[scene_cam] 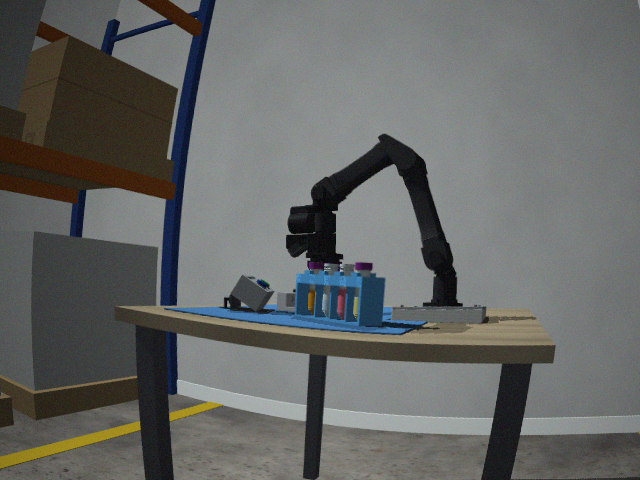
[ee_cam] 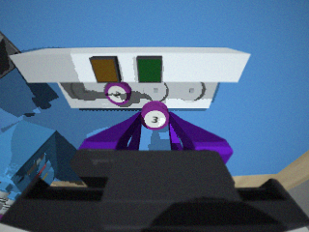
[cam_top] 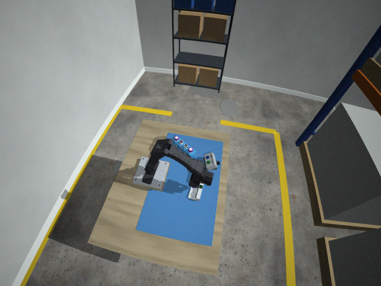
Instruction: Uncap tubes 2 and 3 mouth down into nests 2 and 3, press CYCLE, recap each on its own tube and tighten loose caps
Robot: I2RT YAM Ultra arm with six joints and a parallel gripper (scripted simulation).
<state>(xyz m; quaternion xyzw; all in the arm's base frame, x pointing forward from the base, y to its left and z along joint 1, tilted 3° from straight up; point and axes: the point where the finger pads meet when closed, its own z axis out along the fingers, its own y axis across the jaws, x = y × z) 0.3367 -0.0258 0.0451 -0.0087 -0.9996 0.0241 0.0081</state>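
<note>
My gripper is now 60 mm short of the green key, 210 mm to the right of it and 10 mm below it. The rest, counted from my hand: grey key desk 70 mm ahead, 230 mm to the left, 10 mm below; then blue key 50 mm ahead, 250 mm to the left, 10 mm above.
</note>
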